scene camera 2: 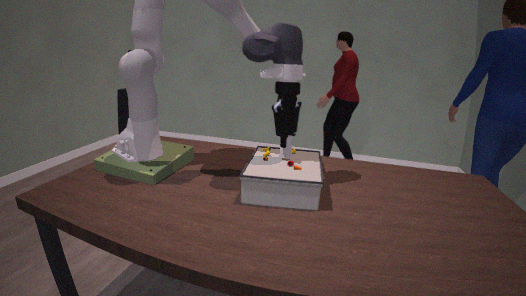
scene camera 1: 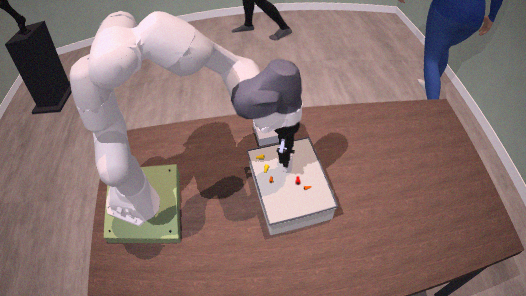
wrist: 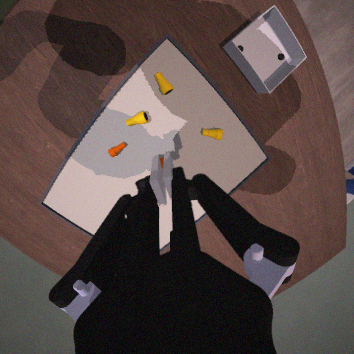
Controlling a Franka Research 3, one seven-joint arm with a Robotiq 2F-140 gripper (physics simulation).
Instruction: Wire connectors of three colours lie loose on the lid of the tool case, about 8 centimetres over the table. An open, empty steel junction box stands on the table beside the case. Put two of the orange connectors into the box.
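Note:
My gripper (scene camera 1: pixel 285 167) (scene camera 2: pixel 286 156) (wrist: pixel 164 164) is shut on an orange connector, a sliver of which shows between the fingertips in the wrist view. It is over the lid (scene camera 1: pixel 295 205) (scene camera 2: pixel 270 173) (wrist: pixel 240 155); its exact height is unclear. A second orange connector (scene camera 1: pixel 271 179) (scene camera 2: pixel 265 159) (wrist: pixel 117 149) lies on the lid's left side. A third orange connector (scene camera 1: pixel 307 188) (scene camera 2: pixel 297 168) lies beside the red connector (scene camera 1: pixel 298 180) (scene camera 2: pixel 290 163). The junction box (scene camera 1: pixel 266 138) (wrist: pixel 245 66) stands behind the case, open, with two dark round spots on its floor and no connector inside.
Yellow connectors (wrist: pixel 163 83) (wrist: pixel 137 118) (wrist: pixel 212 133) lie on the lid's rear part. The tool case (scene camera 2: pixel 280 194) has raised side walls. The arm's green base plate (scene camera 1: pixel 170 200) (scene camera 2: pixel 150 173) is at the left. Two people stand beyond the table.

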